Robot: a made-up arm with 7 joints.
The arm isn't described. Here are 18 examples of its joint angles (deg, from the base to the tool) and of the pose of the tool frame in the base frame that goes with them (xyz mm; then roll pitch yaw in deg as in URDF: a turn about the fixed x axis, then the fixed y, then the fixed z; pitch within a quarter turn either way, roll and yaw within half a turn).
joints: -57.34 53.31 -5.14 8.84 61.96 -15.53 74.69
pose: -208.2 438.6 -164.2 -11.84 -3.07 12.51
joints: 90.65 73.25 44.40 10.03 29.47 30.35 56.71
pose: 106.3 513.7 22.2 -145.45 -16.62 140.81
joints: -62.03 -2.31 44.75 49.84 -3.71 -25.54 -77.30
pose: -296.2 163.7 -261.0 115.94 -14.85 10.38
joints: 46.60 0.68 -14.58 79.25 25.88 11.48 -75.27
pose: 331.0 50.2 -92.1 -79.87 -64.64 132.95
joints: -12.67 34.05 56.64 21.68 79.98 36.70 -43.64
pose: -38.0 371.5 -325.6 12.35 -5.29 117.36
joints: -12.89 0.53 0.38 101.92 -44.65 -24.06 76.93
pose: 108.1 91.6 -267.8 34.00 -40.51 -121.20
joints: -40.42 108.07 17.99 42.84 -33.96 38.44 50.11
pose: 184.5 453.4 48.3 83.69 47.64 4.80
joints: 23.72 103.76 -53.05 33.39 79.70 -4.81 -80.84
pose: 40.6 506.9 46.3 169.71 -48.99 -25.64
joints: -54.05 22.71 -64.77 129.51 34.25 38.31 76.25
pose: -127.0 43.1 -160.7 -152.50 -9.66 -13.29
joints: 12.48 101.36 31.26 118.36 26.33 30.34 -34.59
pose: 99.5 261.0 138.1 155.19 -8.38 -99.79
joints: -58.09 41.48 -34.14 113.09 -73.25 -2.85 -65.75
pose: -111.8 159.2 -221.0 109.90 -24.72 -130.68
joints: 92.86 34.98 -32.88 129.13 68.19 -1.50 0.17
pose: 170.5 124.8 118.6 131.53 -14.61 141.96
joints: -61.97 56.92 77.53 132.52 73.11 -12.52 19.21
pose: 26.5 286.8 -16.3 137.45 -56.35 -166.47
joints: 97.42 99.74 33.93 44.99 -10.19 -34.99 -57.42
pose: -143.5 462.6 81.2 -87.92 -13.93 -80.32
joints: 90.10 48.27 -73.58 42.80 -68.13 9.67 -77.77
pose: 345.4 310.3 33.0 -161.45 50.21 -53.03
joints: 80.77 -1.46 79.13 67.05 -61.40 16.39 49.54
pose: 341.7 232.3 -25.8 -107.73 -71.30 119.10
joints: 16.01 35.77 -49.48 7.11 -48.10 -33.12 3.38
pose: 113.9 332.2 -347.8 12.44 0.13 -99.38
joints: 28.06 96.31 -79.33 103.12 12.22 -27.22 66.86
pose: 90.3 338.1 -104.7 -21.88 -32.93 -104.84
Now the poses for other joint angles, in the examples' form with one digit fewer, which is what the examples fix.
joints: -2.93 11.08 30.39 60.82 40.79 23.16 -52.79
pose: 110 230 -339 21.5 -34.0 67.7
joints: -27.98 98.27 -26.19 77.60 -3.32 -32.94 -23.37
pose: 118 404 -94 57.7 -7.8 -108.2
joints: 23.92 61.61 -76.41 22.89 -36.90 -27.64 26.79
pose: 119 434 -231 -15.3 19.2 -108.4
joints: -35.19 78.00 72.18 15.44 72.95 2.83 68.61
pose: -17 522 -48 -149.8 -69.3 165.3
